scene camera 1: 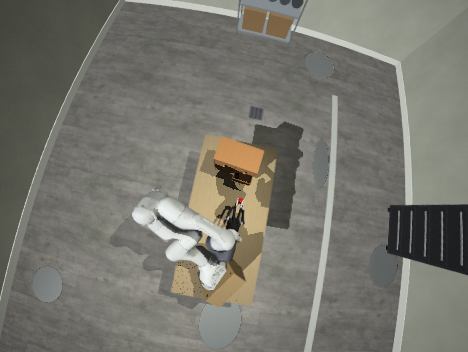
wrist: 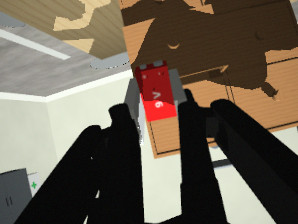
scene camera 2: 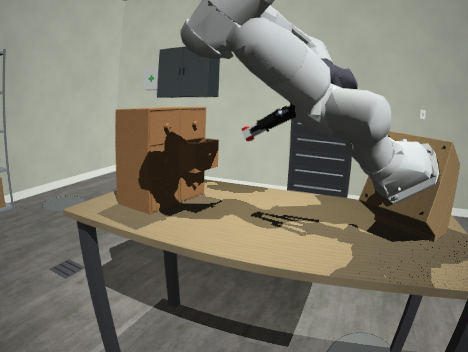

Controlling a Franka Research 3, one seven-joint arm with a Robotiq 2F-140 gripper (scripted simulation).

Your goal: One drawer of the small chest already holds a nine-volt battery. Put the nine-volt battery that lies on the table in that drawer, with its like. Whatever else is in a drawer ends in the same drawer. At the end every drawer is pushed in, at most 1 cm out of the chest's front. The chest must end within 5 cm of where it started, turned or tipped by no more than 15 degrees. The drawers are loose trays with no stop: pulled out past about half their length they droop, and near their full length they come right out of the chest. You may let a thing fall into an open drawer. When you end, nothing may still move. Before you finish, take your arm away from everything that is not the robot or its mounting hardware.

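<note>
Through the wrist view I see my gripper [wrist: 156,87] and a nine-volt battery [wrist: 153,80]. A chest [scene camera 2: 132,126] is visible to me as well, and scene camera 1 gives me that same chest [scene camera 1: 229,151].
</note>
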